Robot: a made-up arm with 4 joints. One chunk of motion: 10 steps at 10 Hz.
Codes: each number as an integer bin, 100 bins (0 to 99) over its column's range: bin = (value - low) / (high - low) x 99, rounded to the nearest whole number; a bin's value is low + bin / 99 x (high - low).
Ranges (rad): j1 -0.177..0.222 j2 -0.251..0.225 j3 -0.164..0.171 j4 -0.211..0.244
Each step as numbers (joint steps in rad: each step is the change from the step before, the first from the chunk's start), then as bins.
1 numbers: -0.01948 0.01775 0.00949 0.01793
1 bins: 39 56 51 50
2 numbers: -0.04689 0.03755 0.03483 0.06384
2 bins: 32 60 59 60
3 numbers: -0.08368 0.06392 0.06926 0.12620
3 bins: 23 65 69 73
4 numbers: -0.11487 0.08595 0.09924 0.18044
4 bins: 15 70 78 85
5 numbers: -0.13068 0.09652 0.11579 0.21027
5 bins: 11 72 83 92
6 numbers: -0.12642 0.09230 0.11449 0.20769
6 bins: 13 71 82 91
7 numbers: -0.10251 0.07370 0.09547 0.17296
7 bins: 18 68 77 84
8 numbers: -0.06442 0.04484 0.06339 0.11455
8 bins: 28 62 67 71
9 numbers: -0.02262 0.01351 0.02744 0.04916
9 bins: 38 55 57 57
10 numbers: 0.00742 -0.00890 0.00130 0.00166
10 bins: 46 50 49 46
